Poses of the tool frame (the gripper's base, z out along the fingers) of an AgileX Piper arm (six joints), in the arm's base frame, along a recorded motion.
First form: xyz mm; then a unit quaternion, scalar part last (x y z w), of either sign.
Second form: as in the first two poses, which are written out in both.
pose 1, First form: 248.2, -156.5, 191.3, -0.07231, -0.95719, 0.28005, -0.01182
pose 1, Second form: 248.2, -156.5, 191.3, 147.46, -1.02, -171.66
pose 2, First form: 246.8, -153.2, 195.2, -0.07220, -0.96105, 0.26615, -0.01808
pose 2, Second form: 246.8, -153.2, 195.2, 149.06, -0.21, -171.47
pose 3, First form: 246.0, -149.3, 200.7, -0.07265, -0.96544, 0.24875, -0.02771
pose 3, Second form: 246.0, -149.3, 200.7, 151.03, 0.99, -171.14
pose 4, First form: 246.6, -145.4, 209.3, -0.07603, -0.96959, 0.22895, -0.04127
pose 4, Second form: 246.6, -145.4, 209.3, 153.21, 2.59, -170.42
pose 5, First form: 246.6, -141.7, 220.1, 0.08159, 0.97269, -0.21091, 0.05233
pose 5, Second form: 246.6, -141.7, 220.1, 155.18, 3.86, -169.56
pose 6, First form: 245.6, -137.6, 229.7, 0.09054, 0.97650, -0.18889, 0.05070
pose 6, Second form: 245.6, -137.6, 229.7, 157.74, 3.72, -168.67
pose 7, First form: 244.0, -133.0, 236.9, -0.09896, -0.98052, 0.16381, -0.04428
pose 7, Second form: 244.0, -133.0, 236.9, 160.70, 3.12, -167.94
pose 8, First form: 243.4, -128.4, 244.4, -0.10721, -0.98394, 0.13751, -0.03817
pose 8, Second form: 243.4, -128.4, 244.4, 163.79, 2.62, -167.19
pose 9, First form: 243.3, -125.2, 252.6, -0.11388, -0.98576, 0.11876, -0.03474
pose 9, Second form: 243.3, -125.2, 252.6, 165.98, 2.38, -166.53
